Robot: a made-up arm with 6 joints.
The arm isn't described. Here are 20 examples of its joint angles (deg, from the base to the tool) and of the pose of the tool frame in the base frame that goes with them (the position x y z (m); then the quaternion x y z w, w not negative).
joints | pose
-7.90 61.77 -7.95 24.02 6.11 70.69 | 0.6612 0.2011 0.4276 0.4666 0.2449 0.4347 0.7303
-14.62 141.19 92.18 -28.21 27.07 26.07 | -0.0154 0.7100 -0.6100 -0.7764 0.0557 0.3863 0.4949
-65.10 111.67 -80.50 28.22 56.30 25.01 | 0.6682 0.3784 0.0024 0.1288 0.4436 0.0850 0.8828
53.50 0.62 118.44 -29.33 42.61 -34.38 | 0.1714 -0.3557 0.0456 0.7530 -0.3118 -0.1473 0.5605
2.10 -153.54 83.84 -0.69 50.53 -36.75 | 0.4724 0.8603 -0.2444 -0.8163 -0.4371 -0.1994 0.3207
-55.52 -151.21 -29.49 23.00 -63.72 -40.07 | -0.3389 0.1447 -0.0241 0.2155 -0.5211 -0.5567 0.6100
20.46 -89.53 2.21 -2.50 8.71 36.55 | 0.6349 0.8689 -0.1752 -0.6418 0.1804 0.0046 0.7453
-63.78 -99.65 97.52 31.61 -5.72 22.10 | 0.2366 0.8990 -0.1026 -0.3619 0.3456 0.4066 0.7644
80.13 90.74 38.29 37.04 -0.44 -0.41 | -0.1120 -0.1850 0.4182 0.3085 -0.6755 0.3521 0.5697
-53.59 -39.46 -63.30 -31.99 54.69 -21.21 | 0.0172 0.7417 -0.6392 -0.7421 0.3409 0.3876 0.4276
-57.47 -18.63 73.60 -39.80 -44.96 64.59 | 0.3871 -0.1225 0.3026 0.6066 -0.0522 0.3812 0.6957
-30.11 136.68 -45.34 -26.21 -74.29 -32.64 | -0.1590 -0.1251 -0.1474 0.3938 -0.7644 -0.0749 0.5049
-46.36 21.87 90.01 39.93 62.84 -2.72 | 0.4622 -0.2806 -0.1904 0.0815 0.5330 -0.5518 0.6362
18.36 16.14 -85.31 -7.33 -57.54 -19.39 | -0.1627 0.5978 0.0975 -0.4339 0.0026 0.8495 0.3001
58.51 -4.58 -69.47 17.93 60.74 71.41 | 0.4413 0.8620 0.4022 -0.3593 -0.1899 -0.1456 0.9020
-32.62 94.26 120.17 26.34 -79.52 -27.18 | -0.2046 0.0305 0.0715 0.2866 -0.3133 -0.6321 0.6482
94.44 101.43 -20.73 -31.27 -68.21 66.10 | -0.0134 -0.3812 0.1995 0.3211 0.4591 -0.7979 0.2224
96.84 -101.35 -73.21 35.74 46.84 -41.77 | 0.3293 -0.2138 0.3128 0.7252 -0.4799 0.2892 0.4003
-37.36 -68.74 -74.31 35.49 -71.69 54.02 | -0.4052 0.2556 -0.2272 0.3324 -0.7774 -0.0444 0.5322
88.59 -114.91 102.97 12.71 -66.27 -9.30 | 0.2243 0.6434 -0.2114 -0.8723 -0.4720 -0.0036 0.1277
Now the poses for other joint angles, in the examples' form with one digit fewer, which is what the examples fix.
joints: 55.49 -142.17 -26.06 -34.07 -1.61 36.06
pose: 0.958 0.345 -0.033 -0.672 0.257 -0.401 0.567
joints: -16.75 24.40 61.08 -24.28 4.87 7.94
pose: 0.285 -0.320 0.245 0.556 -0.165 -0.130 0.804
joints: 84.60 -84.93 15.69 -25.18 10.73 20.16
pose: 0.144 0.967 0.425 -0.482 -0.488 -0.188 0.703
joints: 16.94 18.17 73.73 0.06 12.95 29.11
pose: 0.204 -0.302 0.382 0.586 -0.291 0.078 0.752
